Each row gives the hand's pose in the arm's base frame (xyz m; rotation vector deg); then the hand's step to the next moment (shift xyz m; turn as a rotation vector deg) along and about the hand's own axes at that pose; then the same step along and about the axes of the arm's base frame.
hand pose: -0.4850 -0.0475 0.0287 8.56 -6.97 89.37
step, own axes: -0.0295 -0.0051 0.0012 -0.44 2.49 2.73
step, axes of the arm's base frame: 0.0049 -0.0293 -0.0040 -2.45 -0.89 2.66
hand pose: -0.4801 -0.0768 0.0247 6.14 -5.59 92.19
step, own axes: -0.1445 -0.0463 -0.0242 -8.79 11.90 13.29
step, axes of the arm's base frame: 0.0518 -0.1382 -0.0428 -11.42 -10.91 12.08
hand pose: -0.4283 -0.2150 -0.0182 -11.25 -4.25 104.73
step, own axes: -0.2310 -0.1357 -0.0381 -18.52 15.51 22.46
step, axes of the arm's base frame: 0.1939 -0.1887 0.0054 -14.00 -20.76 21.47
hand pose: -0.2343 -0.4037 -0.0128 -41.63 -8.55 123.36
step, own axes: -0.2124 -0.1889 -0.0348 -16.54 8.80 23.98
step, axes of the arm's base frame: 0.2506 -0.0437 0.1315 -11.19 -14.75 24.15
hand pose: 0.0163 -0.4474 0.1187 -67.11 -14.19 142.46
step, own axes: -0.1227 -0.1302 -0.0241 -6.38 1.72 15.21
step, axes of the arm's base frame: 0.1240 0.0685 0.1119 -8.47 -4.15 13.64
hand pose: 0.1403 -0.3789 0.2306 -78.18 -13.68 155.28
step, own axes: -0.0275 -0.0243 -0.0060 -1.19 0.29 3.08
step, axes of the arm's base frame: 0.0216 0.0201 0.0226 -1.77 -0.77 2.69
